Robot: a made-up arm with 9 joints. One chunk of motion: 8 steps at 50 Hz.
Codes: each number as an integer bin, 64 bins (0 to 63) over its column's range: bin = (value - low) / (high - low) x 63, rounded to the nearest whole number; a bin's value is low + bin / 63 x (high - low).
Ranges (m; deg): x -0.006..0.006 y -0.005..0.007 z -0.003..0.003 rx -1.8..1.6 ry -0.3..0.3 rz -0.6..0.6
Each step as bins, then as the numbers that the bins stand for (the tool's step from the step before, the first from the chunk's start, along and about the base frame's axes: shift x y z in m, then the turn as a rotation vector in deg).
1 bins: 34 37 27 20 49 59
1 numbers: 0.00048 0.00205 -0.00043 -0.721 0.167 0.524
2 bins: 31 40 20 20 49 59
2 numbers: -0.00010 0.00262 -0.00110 -0.721 0.167 0.524
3 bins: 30 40 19 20 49 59
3 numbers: -0.00029 0.00262 -0.00119 -0.721 0.167 0.524
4 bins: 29 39 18 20 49 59
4 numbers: -0.00048 0.00243 -0.00129 -0.721 0.167 0.524
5 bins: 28 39 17 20 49 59
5 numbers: -0.00067 0.00243 -0.00138 -0.721 0.167 0.524
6 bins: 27 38 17 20 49 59
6 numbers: -0.00086 0.00224 -0.00138 -0.721 0.167 0.524
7 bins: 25 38 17 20 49 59
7 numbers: -0.00124 0.00224 -0.00138 -0.721 0.167 0.524
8 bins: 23 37 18 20 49 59
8 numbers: -0.00162 0.00205 -0.00129 -0.721 0.167 0.524
